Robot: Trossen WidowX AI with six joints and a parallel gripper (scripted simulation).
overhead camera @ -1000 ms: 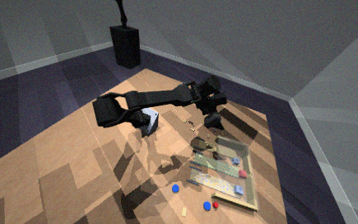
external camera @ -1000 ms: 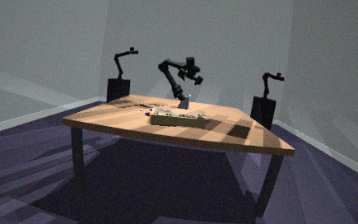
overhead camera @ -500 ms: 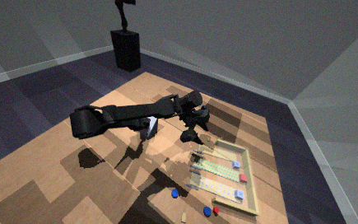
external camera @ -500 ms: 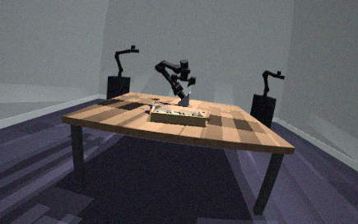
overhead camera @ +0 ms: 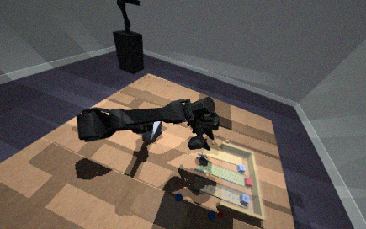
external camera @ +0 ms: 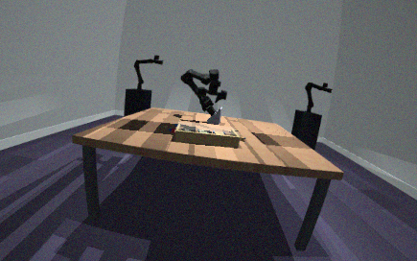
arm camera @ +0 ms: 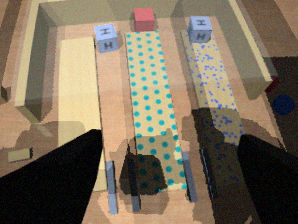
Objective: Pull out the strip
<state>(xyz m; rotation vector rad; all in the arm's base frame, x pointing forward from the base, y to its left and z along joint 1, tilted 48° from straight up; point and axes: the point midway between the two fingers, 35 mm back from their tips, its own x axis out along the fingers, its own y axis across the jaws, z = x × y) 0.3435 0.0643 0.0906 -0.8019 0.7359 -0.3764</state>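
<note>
The dotted strip is 190 mm below my gripper tip, 130 mm ahead of it and 100 mm to the right of it. Round my gripper tip: red disc (180 mm to the right, 180 mm below, 150 mm ahead).
</note>
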